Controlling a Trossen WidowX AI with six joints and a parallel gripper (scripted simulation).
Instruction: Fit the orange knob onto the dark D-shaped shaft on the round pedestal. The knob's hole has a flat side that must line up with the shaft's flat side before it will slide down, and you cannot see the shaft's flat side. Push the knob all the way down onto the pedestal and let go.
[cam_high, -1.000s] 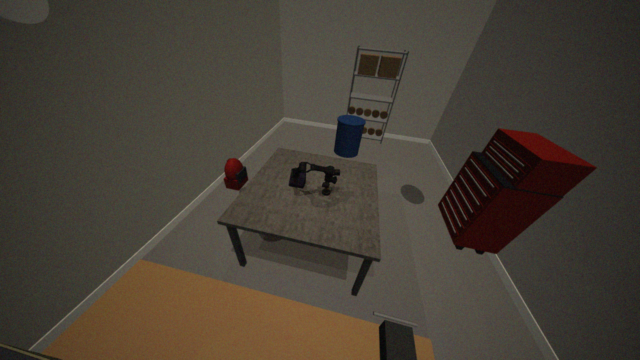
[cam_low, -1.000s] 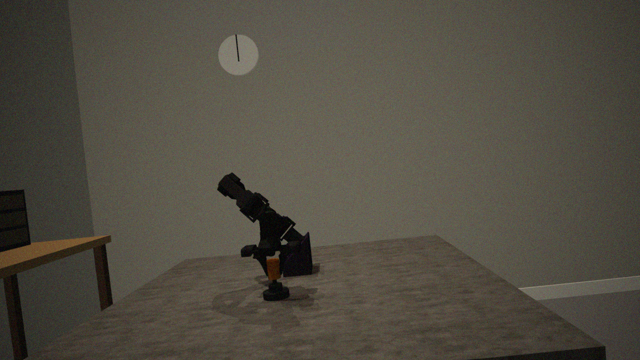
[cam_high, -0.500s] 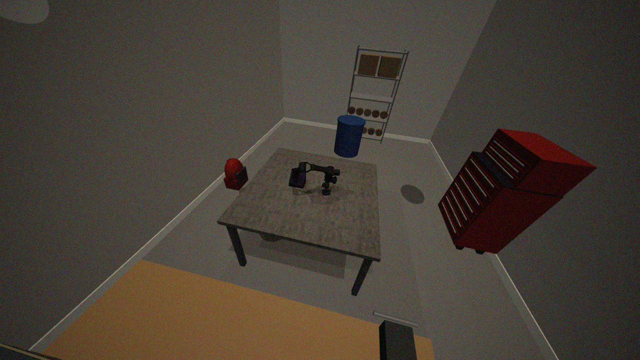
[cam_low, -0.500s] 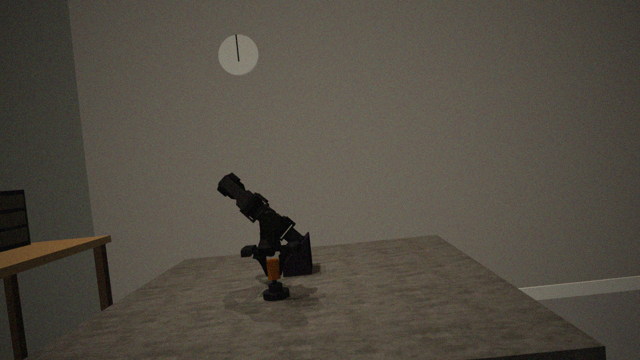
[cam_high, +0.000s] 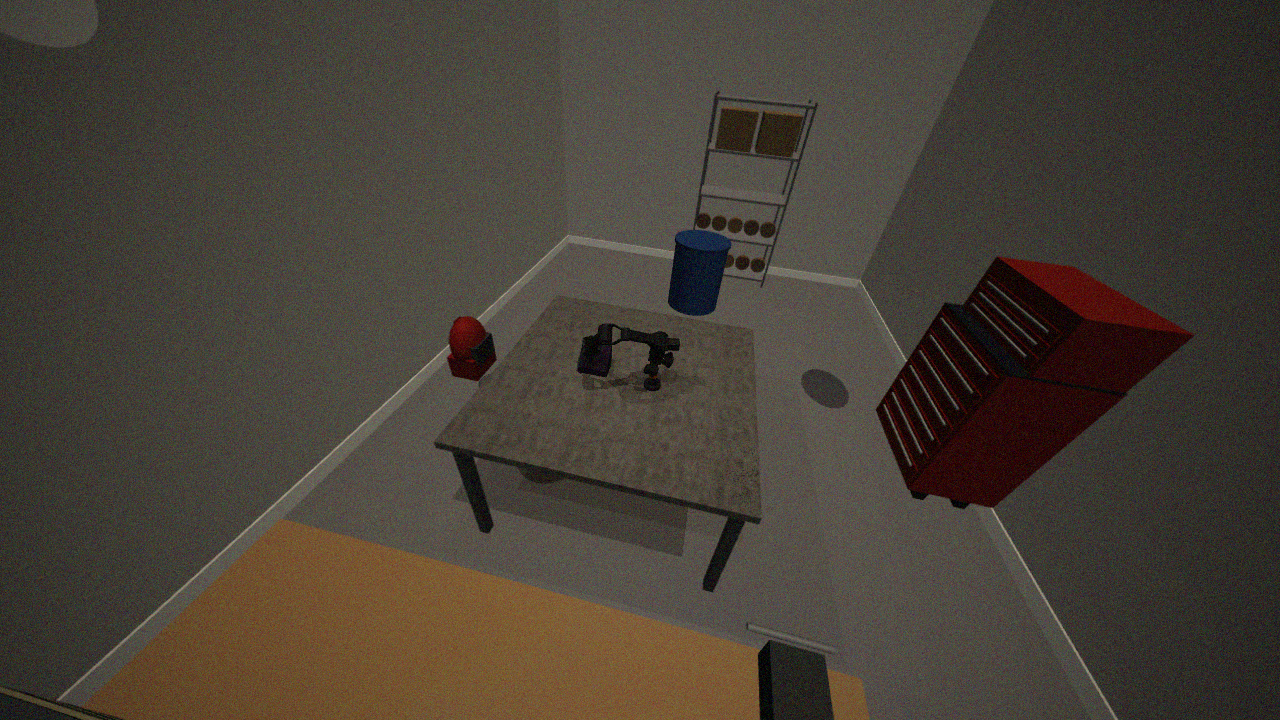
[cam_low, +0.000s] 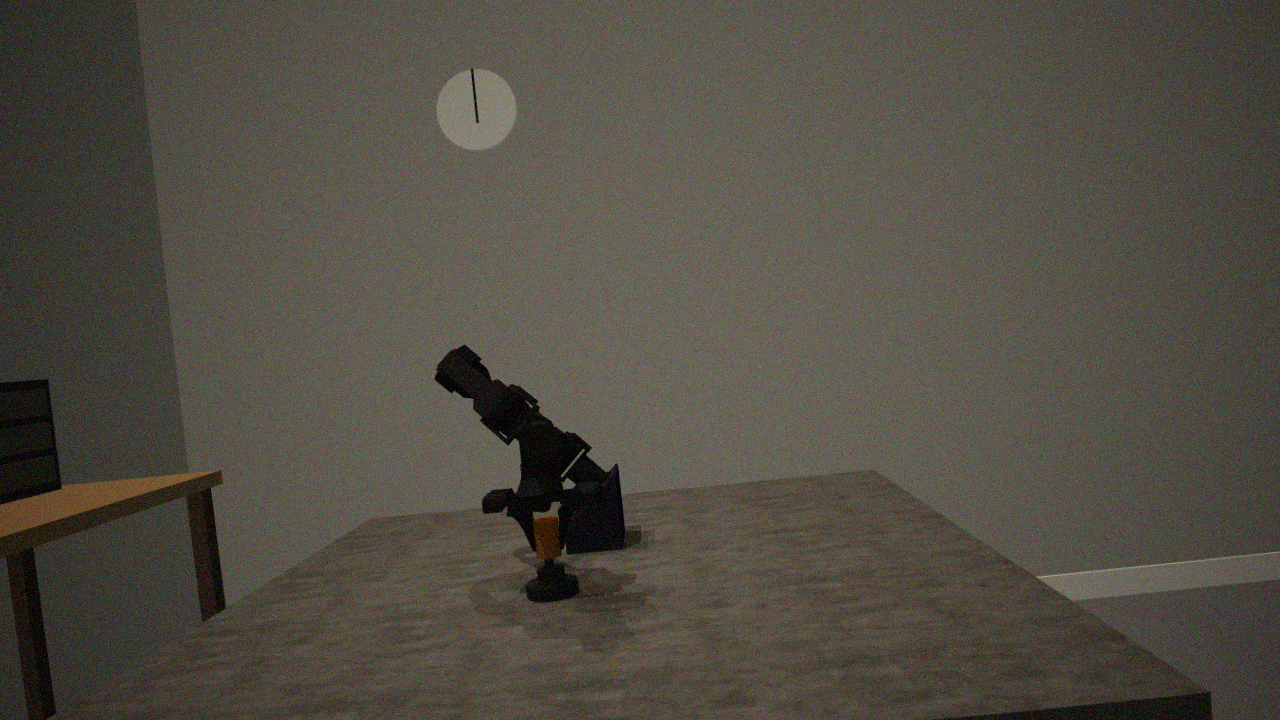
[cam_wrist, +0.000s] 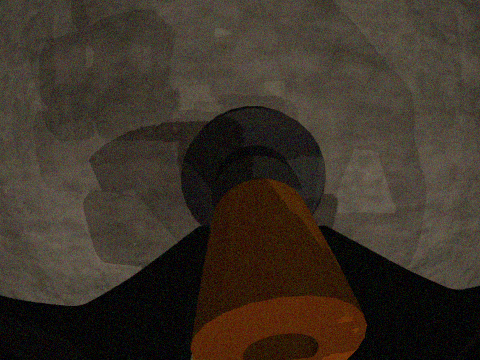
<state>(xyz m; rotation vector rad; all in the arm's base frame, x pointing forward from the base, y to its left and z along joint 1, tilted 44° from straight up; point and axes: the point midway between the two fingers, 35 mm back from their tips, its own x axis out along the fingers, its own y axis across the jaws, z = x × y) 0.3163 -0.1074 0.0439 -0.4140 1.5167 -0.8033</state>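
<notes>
My gripper tip is now 20 mm below the orange knob. Round my gripper tip: dark round pedestal: 40 mm below.
</notes>
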